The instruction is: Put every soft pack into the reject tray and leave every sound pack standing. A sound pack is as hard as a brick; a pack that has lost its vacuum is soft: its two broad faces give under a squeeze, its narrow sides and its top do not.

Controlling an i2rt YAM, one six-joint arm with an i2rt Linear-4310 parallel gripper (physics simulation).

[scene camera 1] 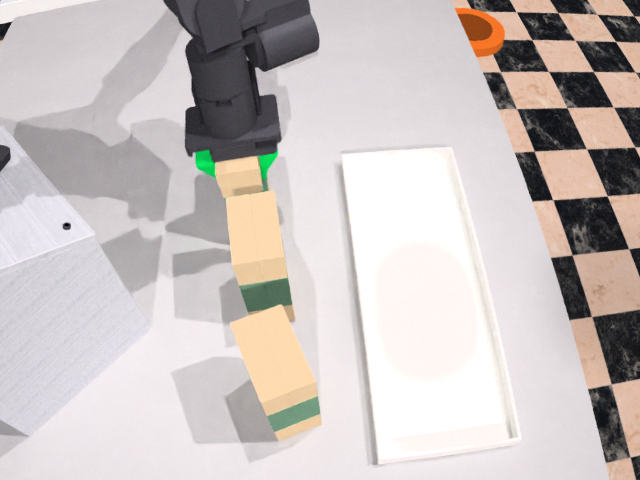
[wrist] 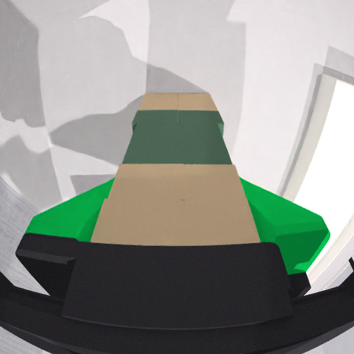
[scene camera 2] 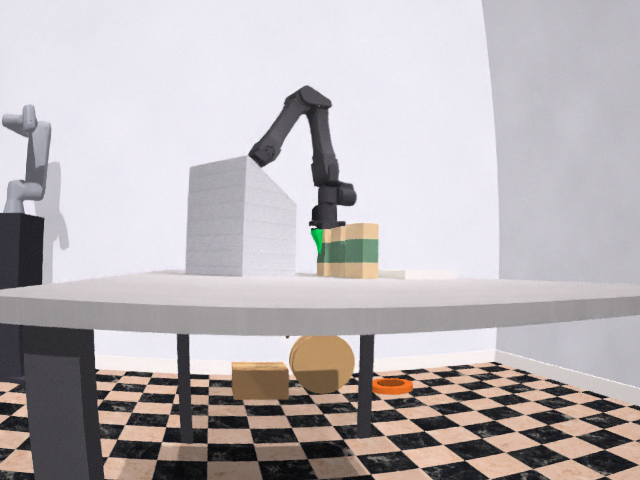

Note:
I see my gripper (scene camera 1: 244, 178) and a white reject tray (scene camera 1: 439, 385).
My gripper also shows in the wrist view (wrist: 176, 174) and in scene camera 2 (scene camera 2: 326, 254).

